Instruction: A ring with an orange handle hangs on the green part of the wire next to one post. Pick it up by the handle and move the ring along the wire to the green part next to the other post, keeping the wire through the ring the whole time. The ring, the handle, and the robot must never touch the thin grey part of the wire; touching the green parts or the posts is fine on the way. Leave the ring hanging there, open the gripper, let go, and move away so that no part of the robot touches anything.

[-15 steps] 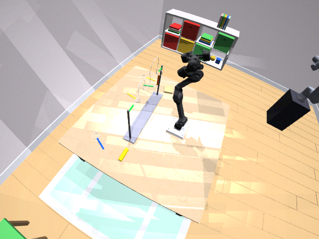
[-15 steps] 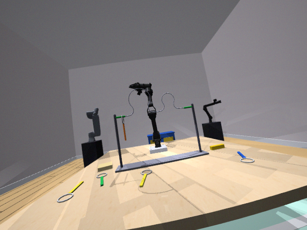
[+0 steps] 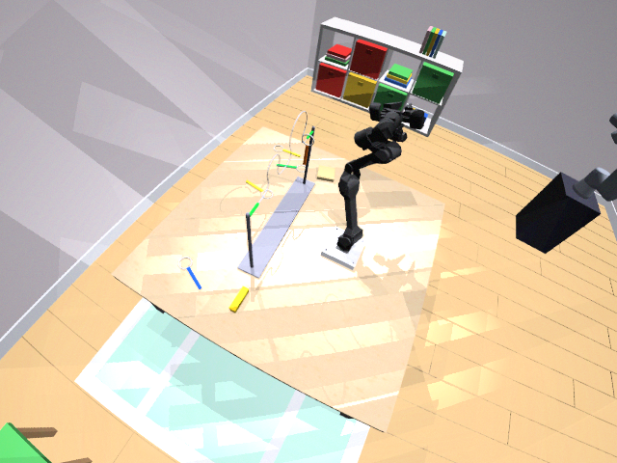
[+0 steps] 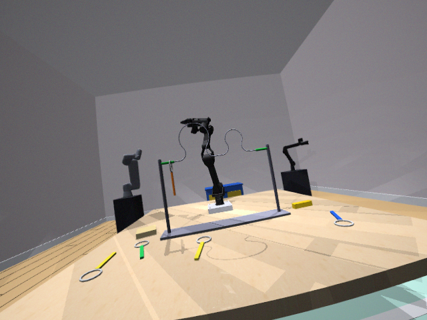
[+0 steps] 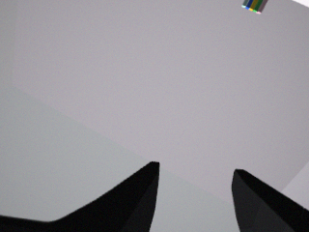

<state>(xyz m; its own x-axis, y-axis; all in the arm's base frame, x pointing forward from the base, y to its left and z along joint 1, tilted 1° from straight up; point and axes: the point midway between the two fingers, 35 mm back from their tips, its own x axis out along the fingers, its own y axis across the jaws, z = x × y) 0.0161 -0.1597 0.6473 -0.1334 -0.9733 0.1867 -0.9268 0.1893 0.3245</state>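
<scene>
Now: gripper tip 39 cm above the orange-handled ring, 36 cm short of it and 3 cm to the left of it. The rest, counted from my gripper tip: blue-handled ring (69 cm below, 66 cm to the left, 53 cm ahead); then yellow block (68 cm below, 66 cm to the left, 27 cm ahead); then tan block (68 cm below, 29 cm ahead, 23 cm to the right).
</scene>
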